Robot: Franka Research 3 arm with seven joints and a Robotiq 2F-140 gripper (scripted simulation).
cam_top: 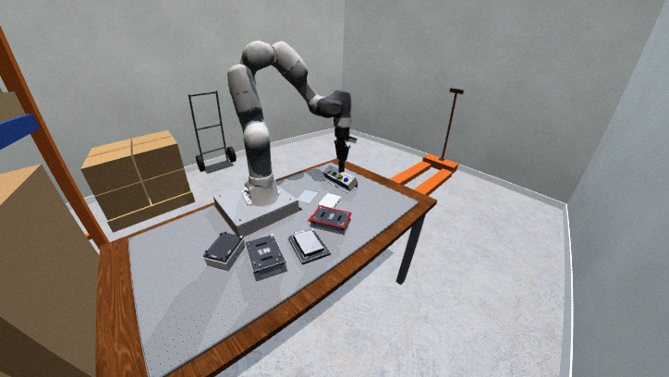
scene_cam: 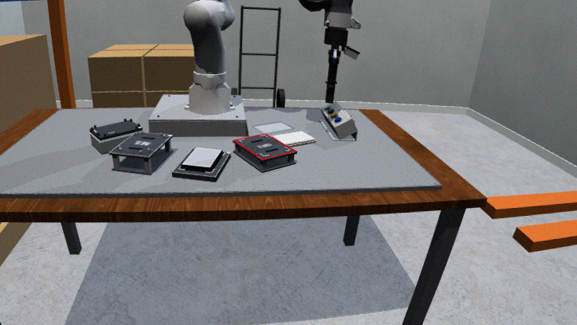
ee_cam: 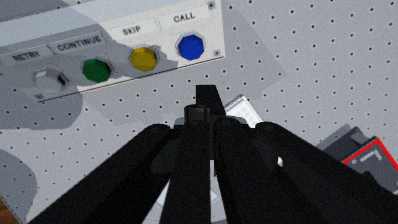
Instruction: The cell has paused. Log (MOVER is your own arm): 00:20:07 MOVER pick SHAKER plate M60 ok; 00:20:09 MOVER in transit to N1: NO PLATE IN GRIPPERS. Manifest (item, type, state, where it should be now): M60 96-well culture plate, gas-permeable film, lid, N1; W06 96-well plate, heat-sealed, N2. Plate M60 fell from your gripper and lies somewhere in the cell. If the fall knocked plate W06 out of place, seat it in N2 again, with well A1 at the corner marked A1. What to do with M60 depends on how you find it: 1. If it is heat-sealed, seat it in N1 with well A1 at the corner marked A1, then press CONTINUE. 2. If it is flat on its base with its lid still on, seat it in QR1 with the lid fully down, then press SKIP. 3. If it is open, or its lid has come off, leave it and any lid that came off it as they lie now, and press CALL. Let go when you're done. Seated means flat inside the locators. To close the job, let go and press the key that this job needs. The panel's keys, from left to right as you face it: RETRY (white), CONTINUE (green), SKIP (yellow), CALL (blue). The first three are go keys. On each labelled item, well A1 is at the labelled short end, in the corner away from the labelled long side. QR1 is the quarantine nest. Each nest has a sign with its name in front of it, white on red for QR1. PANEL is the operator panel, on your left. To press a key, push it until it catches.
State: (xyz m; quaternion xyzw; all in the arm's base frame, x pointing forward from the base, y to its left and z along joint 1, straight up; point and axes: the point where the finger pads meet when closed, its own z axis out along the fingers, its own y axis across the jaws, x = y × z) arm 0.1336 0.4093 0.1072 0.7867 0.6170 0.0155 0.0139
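Now: hand 9 cm above the blue call key and 4 cm to the right of it. Also, from my hand: yellow skip key: 9 cm below, 5 cm behind, 4 cm to the left; green continue key: 10 cm behind, 9 cm below, 4 cm to the left; white retry key: 15 cm behind, 9 cm below, 4 cm to the left.
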